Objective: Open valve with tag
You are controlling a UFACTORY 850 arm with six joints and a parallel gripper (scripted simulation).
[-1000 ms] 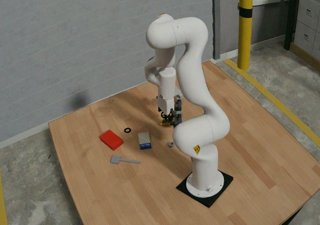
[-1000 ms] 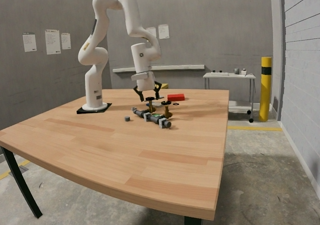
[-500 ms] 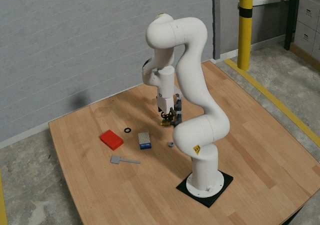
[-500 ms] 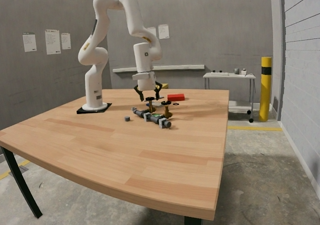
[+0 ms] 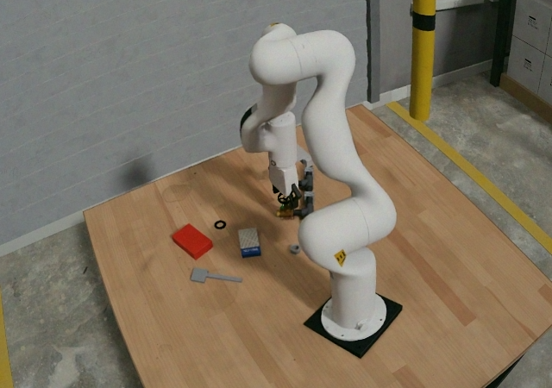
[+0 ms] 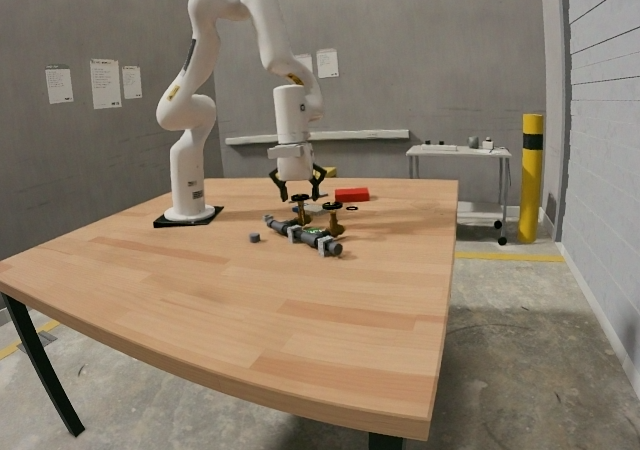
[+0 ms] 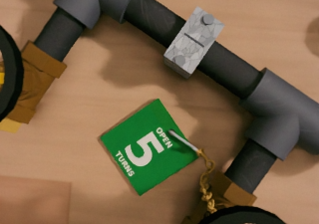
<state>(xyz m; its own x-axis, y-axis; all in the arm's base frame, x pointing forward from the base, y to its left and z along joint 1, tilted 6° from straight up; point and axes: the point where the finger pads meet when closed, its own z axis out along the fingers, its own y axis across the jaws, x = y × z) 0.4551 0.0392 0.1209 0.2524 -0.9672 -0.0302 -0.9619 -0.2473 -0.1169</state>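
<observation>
Now: the green tag 90 mm below my hand, 50 mm ahead of it and 30 mm to the right of it. Also, from my hand: red block 330 mm to the left, 80 mm below; grey paddle-shaped tool 300 mm to the left, 160 mm behind, 90 mm below; blue-and-grey box 150 mm to the left, 80 mm below, 70 mm behind.
</observation>
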